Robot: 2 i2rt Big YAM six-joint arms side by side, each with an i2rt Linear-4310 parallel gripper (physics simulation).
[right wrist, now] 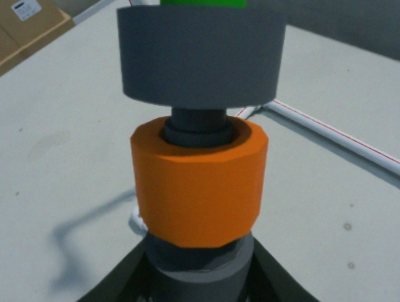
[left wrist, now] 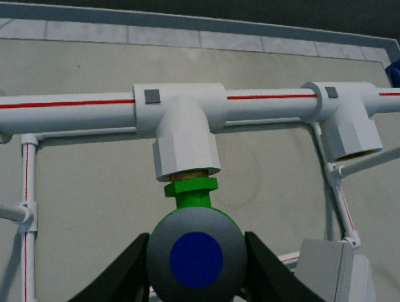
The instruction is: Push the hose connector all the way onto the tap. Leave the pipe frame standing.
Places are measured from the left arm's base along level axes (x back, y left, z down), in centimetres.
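Pixels of known places: left gripper, fingertip midpoint: (left wrist: 197,244); right gripper, fingertip midpoint: (right wrist: 199,249).
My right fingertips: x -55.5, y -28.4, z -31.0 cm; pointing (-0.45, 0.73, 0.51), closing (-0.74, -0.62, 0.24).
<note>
For each thing: its top centre in the pictures, then the offset to it from my right fingertips. "*": a spot on its surface instead.
- tap, surface spot: (right wrist: 200,57) * dx -2.2, dy -0.2, dz -7.0 cm
- hose connector, middle of its top: (right wrist: 157,165) dx -0.6, dy -0.1, dz -5.5 cm
- second white tee, surface spot: (left wrist: 352,125) * dx -10.4, dy -8.8, dz -10.2 cm
- light grey block-shaped part, surface spot: (left wrist: 325,272) * dx -2.3, dy -3.4, dz -11.2 cm
The tap (left wrist: 194,199) (right wrist: 200,57) has a green body, a round grey knob with a blue centre and a dark spout. Its brass thread sits in a white tee of the pipe frame (left wrist: 75,117) (right wrist: 340,137), whose upper pipe runs level across the left wrist view. My left gripper (left wrist: 197,244) is shut on the tap's round knob. My right gripper (right wrist: 199,249) is shut on the hose connector (right wrist: 197,200) at its dark grey lower part, below the orange collar. The spout's end is inside the collar's mouth; a stretch of spout shows above it. The connector does not show in the left wrist view.
A second white tee (left wrist: 352,125) hangs from the upper pipe at the right. A light grey block-shaped part (left wrist: 325,272) shows at the lower right of the left wrist view. A cardboard box (right wrist: 30,35) stands at the top left of the right wrist view.
</note>
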